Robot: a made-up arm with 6 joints. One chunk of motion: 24 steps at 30 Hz.
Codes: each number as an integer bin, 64 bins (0 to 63) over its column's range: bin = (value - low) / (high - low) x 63, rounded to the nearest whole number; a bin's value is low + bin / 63 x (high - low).
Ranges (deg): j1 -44..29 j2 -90..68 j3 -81..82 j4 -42..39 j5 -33..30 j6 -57..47
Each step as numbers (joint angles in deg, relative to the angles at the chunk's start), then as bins.
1 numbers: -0.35 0.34 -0.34 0.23 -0.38 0.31
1 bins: 38 36 31 33 33 35
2 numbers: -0.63 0.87 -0.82 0.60 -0.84 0.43
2 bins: 37 36 31 33 32 35
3 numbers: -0.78 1.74 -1.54 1.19 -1.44 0.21
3 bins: 37 37 31 34 32 35
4 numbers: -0.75 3.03 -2.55 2.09 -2.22 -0.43
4 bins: 37 37 30 34 31 34
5 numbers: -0.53 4.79 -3.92 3.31 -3.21 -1.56
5 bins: 38 38 30 35 30 34
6 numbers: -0.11 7.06 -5.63 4.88 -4.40 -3.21
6 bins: 38 39 29 36 29 33
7 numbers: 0.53 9.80 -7.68 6.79 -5.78 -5.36
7 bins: 38 40 28 38 27 31
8 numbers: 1.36 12.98 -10.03 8.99 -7.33 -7.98
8 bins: 39 41 27 40 26 30
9 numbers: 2.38 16.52 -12.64 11.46 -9.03 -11.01
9 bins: 40 42 26 42 24 28
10 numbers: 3.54 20.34 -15.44 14.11 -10.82 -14.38
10 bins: 41 44 25 44 22 26
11 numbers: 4.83 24.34 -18.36 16.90 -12.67 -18.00
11 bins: 42 46 24 46 20 24
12 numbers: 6.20 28.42 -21.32 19.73 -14.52 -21.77
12 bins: 43 47 23 48 18 21
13 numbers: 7.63 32.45 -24.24 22.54 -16.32 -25.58
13 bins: 45 49 22 50 17 19
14 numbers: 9.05 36.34 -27.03 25.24 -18.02 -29.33
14 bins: 46 50 21 52 15 17
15 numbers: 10.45 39.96 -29.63 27.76 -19.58 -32.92
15 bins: 47 52 20 54 13 15
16 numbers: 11.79 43.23 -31.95 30.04 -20.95 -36.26
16 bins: 48 53 19 56 12 13
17 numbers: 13.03 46.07 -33.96 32.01 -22.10 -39.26
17 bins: 49 54 18 58 11 11
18 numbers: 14.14 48.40 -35.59 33.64 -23.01 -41.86
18 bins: 50 55 18 59 10 9
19 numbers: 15.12 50.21 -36.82 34.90 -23.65 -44.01
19 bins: 51 56 17 60 9 8
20 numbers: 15.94 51.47 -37.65 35.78 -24.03 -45.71
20 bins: 52 56 17 60 9 7
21 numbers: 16.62 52.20 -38.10 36.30 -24.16 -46.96
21 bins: 52 57 17 61 9 6
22 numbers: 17.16 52.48 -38.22 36.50 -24.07 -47.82
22 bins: 53 57 17 61 9 6
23 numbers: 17.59 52.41 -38.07 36.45 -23.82 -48.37
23 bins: 53 57 17 61 9 5
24 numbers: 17.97 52.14 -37.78 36.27 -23.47 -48.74
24 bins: 53 57 17 61 10 5
